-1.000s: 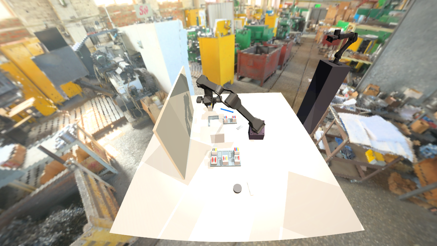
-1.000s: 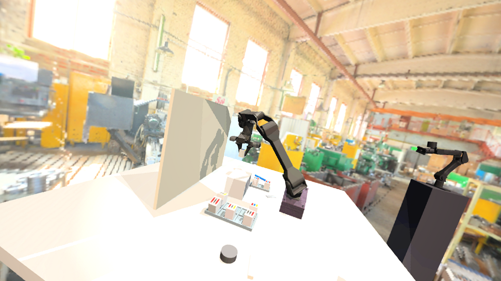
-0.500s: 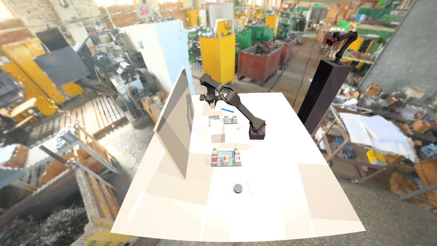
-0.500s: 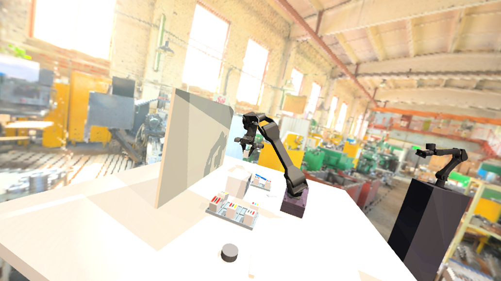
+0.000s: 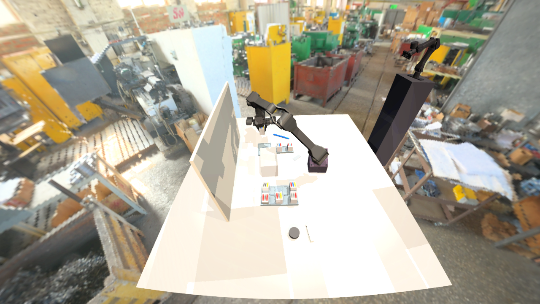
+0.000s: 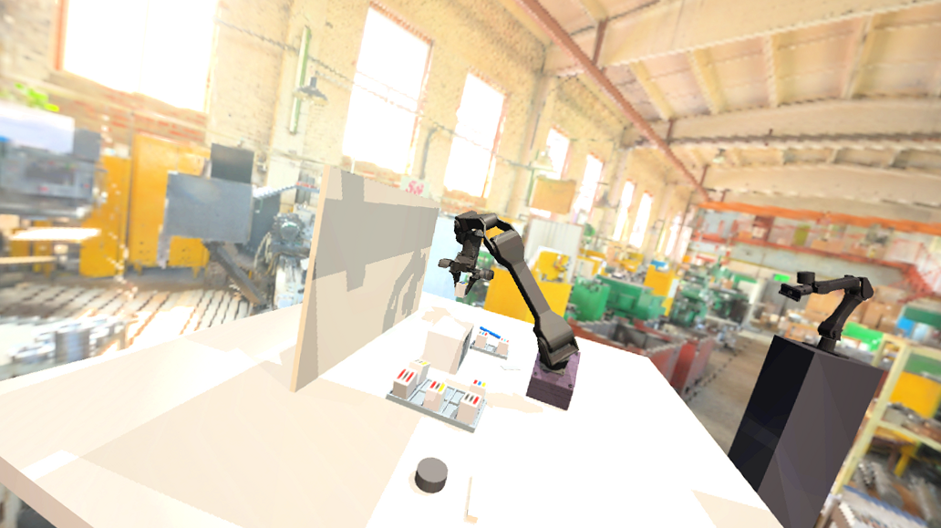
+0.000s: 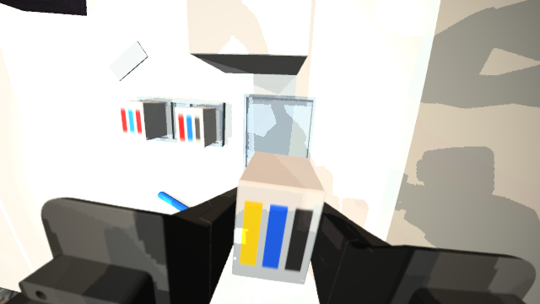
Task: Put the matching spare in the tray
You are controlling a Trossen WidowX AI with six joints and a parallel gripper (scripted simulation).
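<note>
Now: gripper tip 160 mm above the pale blue glassy tray. The rest, counted from my gripper tip: beige spare block (20 mm above); mounted unit (180 mm to the left, 110 mm below, 40 mm behind); holder (150 mm below, 150 mm behind, 20 mm to the left).
</note>
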